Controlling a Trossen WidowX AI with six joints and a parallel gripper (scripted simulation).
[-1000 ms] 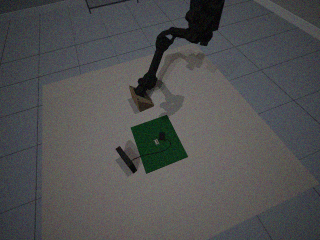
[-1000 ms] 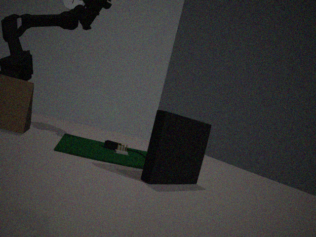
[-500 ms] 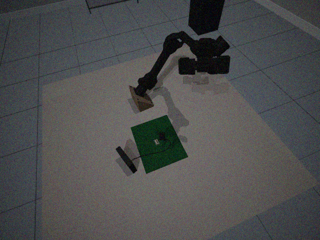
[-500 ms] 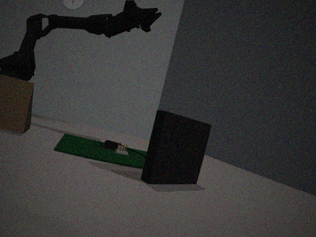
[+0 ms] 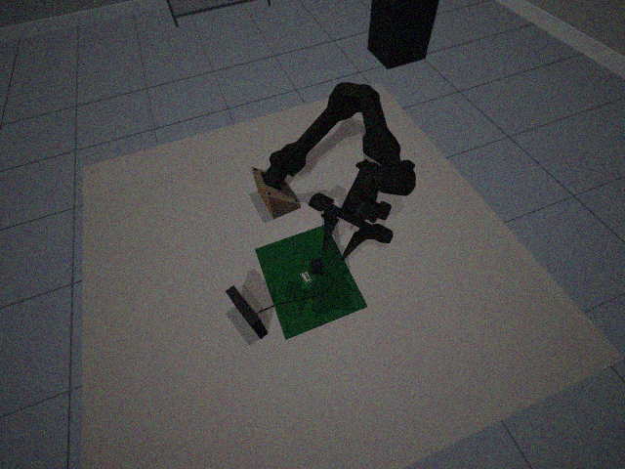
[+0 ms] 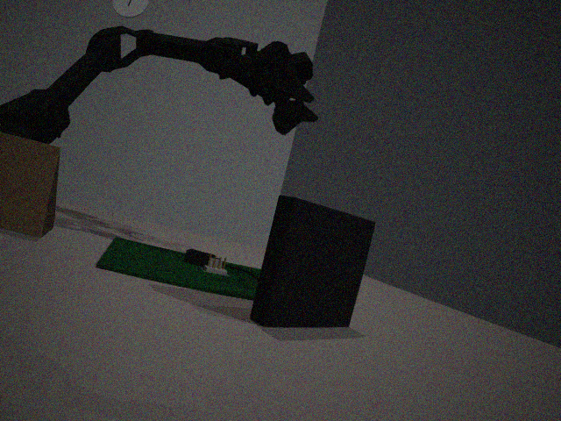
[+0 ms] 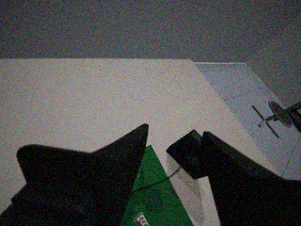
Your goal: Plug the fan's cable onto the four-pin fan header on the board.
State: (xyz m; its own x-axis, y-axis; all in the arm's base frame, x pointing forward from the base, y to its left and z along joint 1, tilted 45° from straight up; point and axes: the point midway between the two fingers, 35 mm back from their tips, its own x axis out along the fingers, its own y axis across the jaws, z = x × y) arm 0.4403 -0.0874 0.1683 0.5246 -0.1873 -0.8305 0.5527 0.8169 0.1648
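Right now my gripper tip is 120 mm past the black plug and 270 mm above it. Also, from my gripper tip: green board: 110 mm behind, 30 mm to the right, 300 mm below; then white four-pin fan header: 100 mm behind, 40 mm to the right, 280 mm below; then black fan: 50 mm behind, 220 mm to the right, 220 mm below.
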